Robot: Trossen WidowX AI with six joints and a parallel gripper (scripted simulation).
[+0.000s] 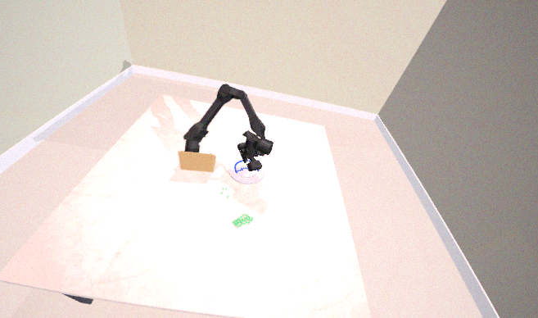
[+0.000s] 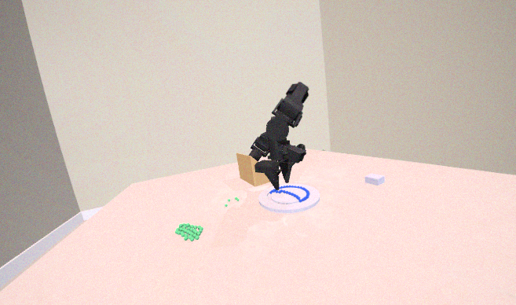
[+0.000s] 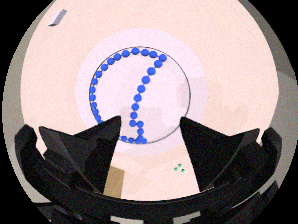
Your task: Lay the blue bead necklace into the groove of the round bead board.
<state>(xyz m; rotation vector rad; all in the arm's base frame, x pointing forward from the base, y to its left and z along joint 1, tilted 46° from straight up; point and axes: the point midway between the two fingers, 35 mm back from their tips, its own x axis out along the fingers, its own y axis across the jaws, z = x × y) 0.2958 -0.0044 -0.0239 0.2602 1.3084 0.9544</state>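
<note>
Right now the round white bead board is 40 mm below my gripper tip and 20 mm to the left of it. Also, from my gripper tip: small grey block 310 mm to the left, 110 mm ahead, 30 mm below.
</note>
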